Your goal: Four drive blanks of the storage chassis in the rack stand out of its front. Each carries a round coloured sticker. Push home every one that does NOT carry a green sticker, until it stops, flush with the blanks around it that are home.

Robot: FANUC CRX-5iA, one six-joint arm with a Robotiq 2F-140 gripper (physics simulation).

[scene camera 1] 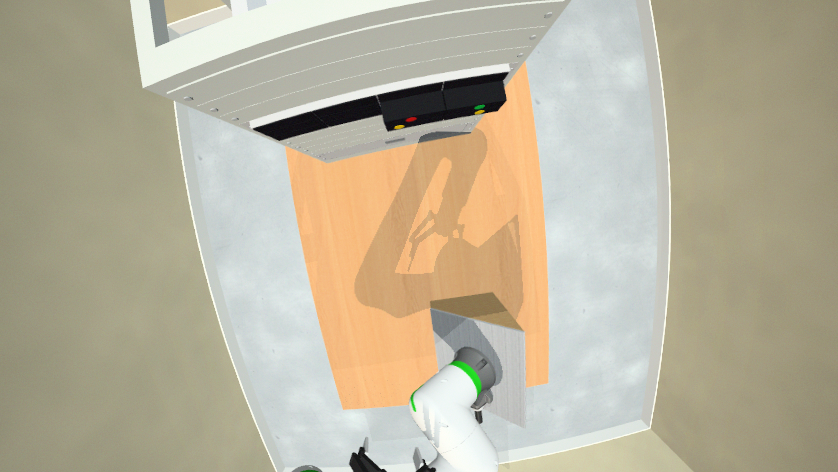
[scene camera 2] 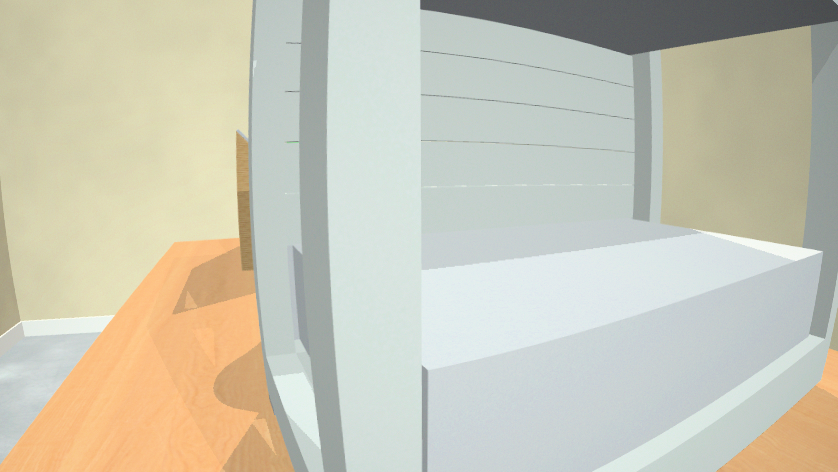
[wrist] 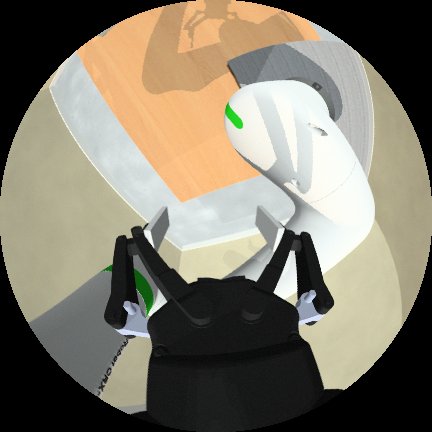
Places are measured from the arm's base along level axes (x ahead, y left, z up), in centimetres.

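Where they show: gripper, fingertip midpoint: point(scene camera 1: 390, 447) point(wrist: 212, 214); arm's base at its link origin: point(scene camera 1: 475, 367).
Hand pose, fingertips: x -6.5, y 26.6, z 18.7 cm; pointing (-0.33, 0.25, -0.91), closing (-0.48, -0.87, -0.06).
Note:
Things, the pixels of their top centre, and the offset from my fingertips. Level surfaces: height alone.
- red sticker at its top centre: point(scene camera 1: 410, 117) dx +74.8, dy -19.0, dz +5.7 cm
- green sticker at its top centre: point(scene camera 1: 480, 105) dx +75.1, dy -31.4, dz +5.7 cm
- wooden table at its surface level: dz -37.0 cm
The black storage chassis front point(scene camera 1: 316, 118) sits in the white rack point(scene camera 1: 144, 67) point(scene camera 2: 375, 234). Two black sections stand out at its right half: a left one point(scene camera 1: 410, 106) with a red sticker point(scene camera 1: 411, 119) and a yellow sticker point(scene camera 1: 399, 127), and a right one point(scene camera 1: 473, 95) with a green sticker point(scene camera 1: 479, 107) above another yellow sticker point(scene camera 1: 479, 111). The seams between upper and lower blanks are too small to tell. The left half looks flush. In scene camera 2 the blanks' front is hidden. My gripper point(scene camera 1: 391, 450) point(wrist: 212, 214) is open and empty, far from the rack, past the table's opposite end.
The wooden table point(scene camera 1: 334, 234) point(scene camera 2: 134, 351) point(wrist: 135, 110) lies between rack and arm. A grey upright block point(scene camera 1: 510, 381) point(wrist: 350, 65) stands near the white arm point(scene camera 1: 451, 404) point(wrist: 320, 165). A pale box point(scene camera 2: 615, 304) lies inside the rack. Grey panels point(scene camera 1: 351, 64) cover the rack front above the chassis.

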